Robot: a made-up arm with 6 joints.
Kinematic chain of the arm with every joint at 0, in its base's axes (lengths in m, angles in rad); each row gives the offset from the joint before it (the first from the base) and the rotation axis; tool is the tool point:
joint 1: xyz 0 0 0.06 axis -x
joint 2: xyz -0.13 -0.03 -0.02 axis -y
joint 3: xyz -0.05 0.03 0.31 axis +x
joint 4: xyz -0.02 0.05 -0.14 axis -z
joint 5: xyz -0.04 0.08 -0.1 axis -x
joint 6: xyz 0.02 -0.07 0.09 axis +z
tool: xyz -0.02 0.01 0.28
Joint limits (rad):
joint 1: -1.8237..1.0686
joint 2: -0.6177..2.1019
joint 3: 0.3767..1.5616
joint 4: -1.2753..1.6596
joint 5: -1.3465..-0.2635
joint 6: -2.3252..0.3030
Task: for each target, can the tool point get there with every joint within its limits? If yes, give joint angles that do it. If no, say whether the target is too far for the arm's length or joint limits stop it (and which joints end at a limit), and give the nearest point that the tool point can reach.
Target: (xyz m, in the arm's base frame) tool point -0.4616 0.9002 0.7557
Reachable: no: too far | nearest point -0.3147 0.4734 0.4132 | short by 0.567 m
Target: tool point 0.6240 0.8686 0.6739
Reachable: no: too far | nearest point 0.0149 0.3508 0.3079 | short by 0.879 m
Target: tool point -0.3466 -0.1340 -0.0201
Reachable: yes | joints 0.4851 1.8510 1.3984 -0.3873 -0.4661 -0.5959
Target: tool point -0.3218 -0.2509 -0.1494
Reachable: yes | joints 0.6752 1.8548 0.5539 0.8030 -0.7482 -0.9839
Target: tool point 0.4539 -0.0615 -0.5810
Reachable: no: joint limits stop it (at a limit: joint 2, joint 3, joint 5, joint 6) | nearest point -0.0371 -0.0383 -0.3387 | short by 0.548 m
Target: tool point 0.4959 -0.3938 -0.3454
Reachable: no: joint limits stop it (at a limit: joint 1, joint 2, joint 4, joint 5, joint 6) | nearest point 0.1037 -0.2792 -0.0703 | short by 0.493 m
